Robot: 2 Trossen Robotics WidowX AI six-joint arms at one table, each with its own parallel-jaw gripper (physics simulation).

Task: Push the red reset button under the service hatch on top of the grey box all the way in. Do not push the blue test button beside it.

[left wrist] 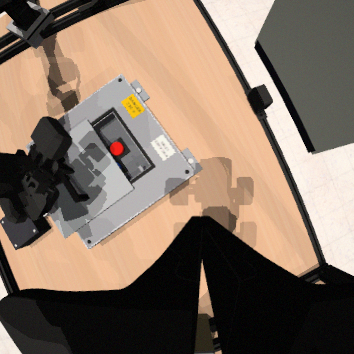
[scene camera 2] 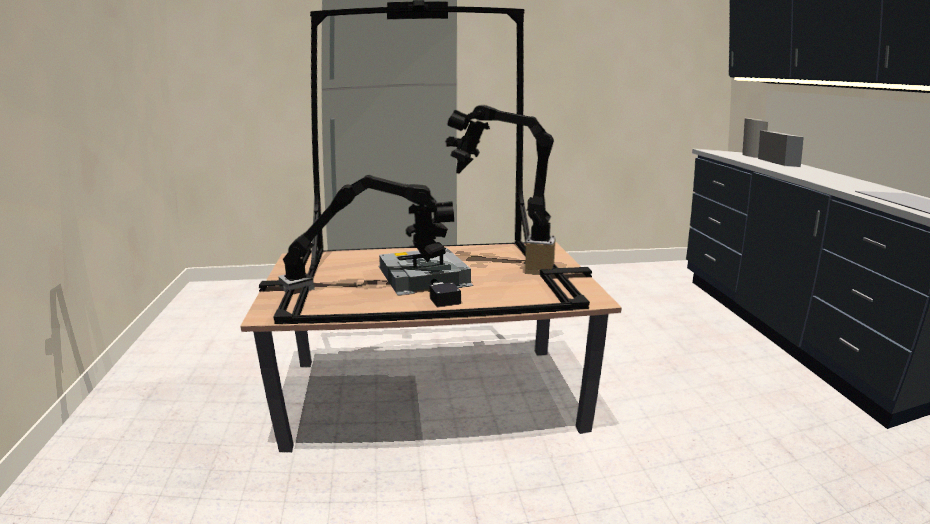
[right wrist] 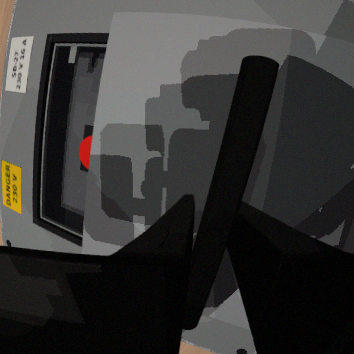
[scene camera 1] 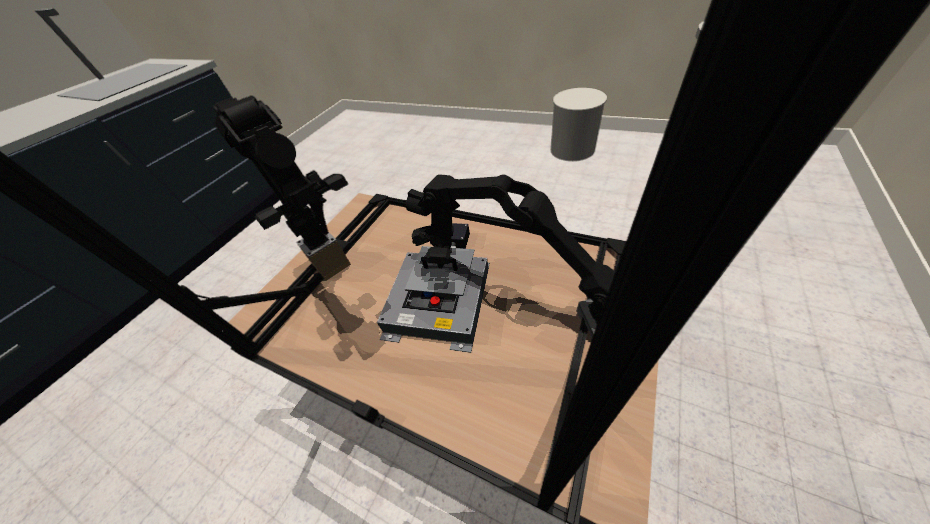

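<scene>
The red button (scene camera 1: pixel 434 300) (left wrist: pixel 116 148) (right wrist: pixel 86 152) shows in the opening on top of the grey box (scene camera 1: pixel 424 320) (scene camera 2: pixel 423 282) (left wrist: pixel 147 127); in the right wrist view the lid partly hides it. A bit of the blue button (scene camera 1: pixel 426 294) shows beside it; the rest is hidden. The hatch lid (scene camera 1: pixel 416 283) (left wrist: pixel 107 185) (right wrist: pixel 125 100) covers part of the opening. My right gripper (scene camera 2: pixel 428 257) (right wrist: pixel 206 203) is shut on the lid's black bar handle (right wrist: pixel 245 125). My left gripper (scene camera 2: pixel 460 169) (left wrist: pixel 199 223) is shut and empty, high above the table, clear of the box.
A small black box (scene camera 1: pixel 461 233) (scene camera 2: pixel 445 294) (left wrist: pixel 22 232) stands beside the grey box. My right arm (scene camera 1: pixel 475 187) (scene camera 2: pixel 370 183) reaches over the table to the lid. Black frame rails (scene camera 2: pixel 423 317) edge the wooden table (scene camera 1: pixel 416 390), and tall posts (scene camera 2: pixel 315 130) rise from it.
</scene>
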